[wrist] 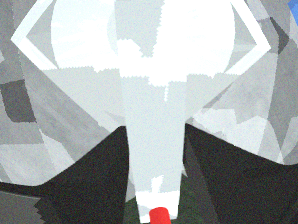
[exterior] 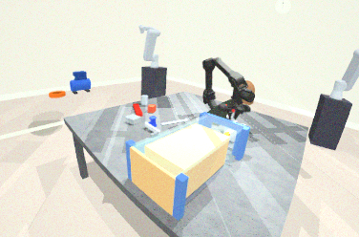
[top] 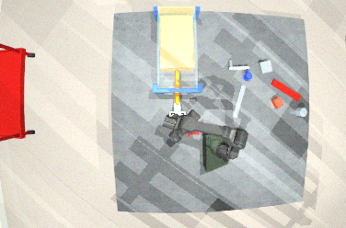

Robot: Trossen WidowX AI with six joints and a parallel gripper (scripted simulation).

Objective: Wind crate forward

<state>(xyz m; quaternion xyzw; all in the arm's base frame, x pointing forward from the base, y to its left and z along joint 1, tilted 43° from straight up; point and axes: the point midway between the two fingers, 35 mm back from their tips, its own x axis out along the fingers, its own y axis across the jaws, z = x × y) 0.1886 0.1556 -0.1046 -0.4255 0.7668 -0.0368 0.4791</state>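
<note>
My gripper tip is now 10 mm past the winch handle with red grip, 10 mm to the left of it and 20 mm below it. Round my gripper tip: blue frame (190 mm ahead, 10 mm to the left, 20 mm above); white bar (70 mm ahead, 350 mm to the right, 90 mm below); white winch (20 mm ahead, 30 mm to the left, 60 mm below).
</note>
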